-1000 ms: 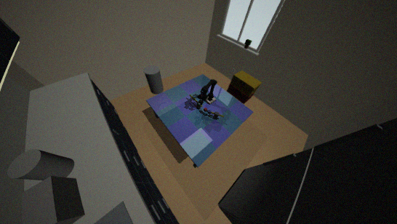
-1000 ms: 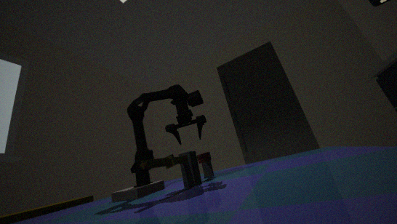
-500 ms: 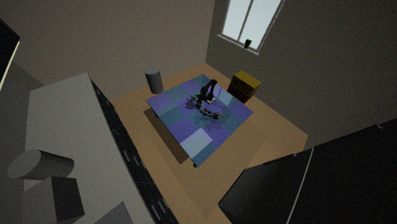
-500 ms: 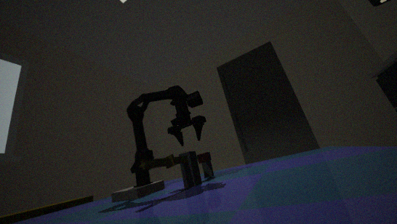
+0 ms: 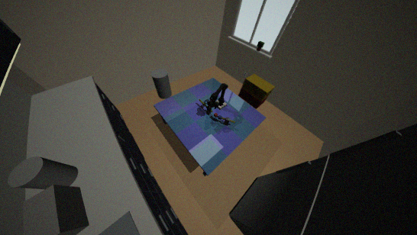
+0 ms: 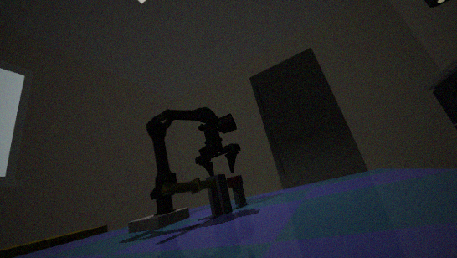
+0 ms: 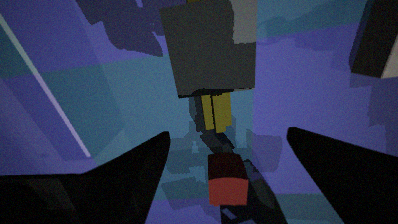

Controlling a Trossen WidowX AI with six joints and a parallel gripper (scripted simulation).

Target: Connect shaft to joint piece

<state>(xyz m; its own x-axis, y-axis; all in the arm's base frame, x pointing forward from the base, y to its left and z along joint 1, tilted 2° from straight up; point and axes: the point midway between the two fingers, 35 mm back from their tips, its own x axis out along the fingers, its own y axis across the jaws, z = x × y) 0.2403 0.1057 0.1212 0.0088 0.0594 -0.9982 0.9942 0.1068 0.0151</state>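
My gripper tip is now 10 mm past the red joint piece, 80 mm to the right of it and 30 mm above it.
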